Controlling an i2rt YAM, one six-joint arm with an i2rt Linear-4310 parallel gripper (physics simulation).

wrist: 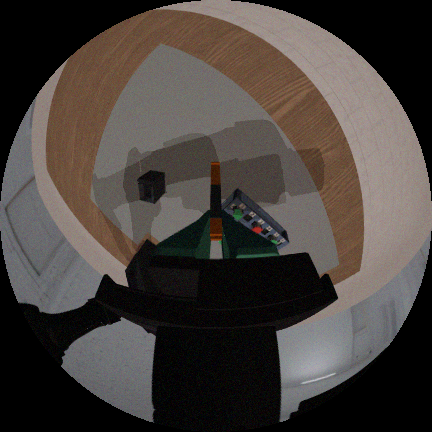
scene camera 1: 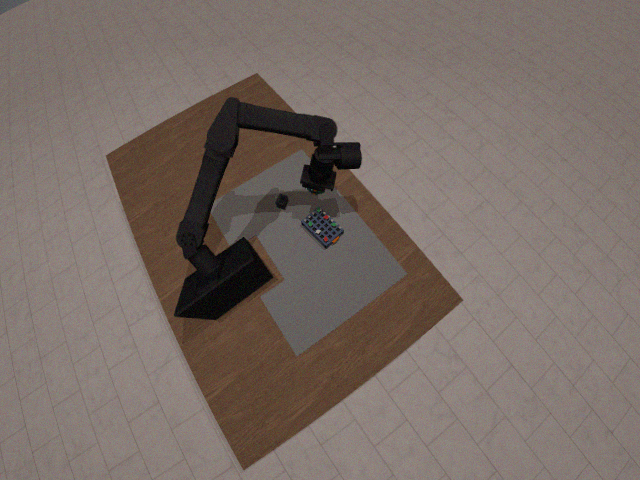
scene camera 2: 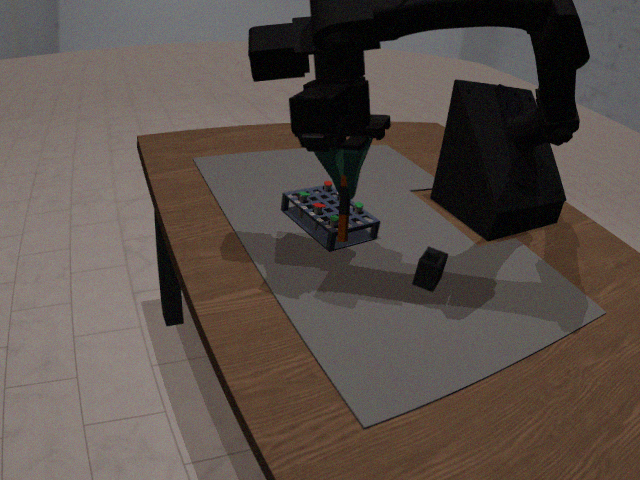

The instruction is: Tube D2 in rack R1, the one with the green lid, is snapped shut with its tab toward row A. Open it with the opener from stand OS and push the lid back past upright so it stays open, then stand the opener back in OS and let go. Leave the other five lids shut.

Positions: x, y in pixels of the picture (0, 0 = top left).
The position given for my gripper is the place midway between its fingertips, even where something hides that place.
Labels:
My gripper (scene camera 2: 347, 197) holds an orange-tipped rod tool (wrist: 215, 227), clear of everything else.

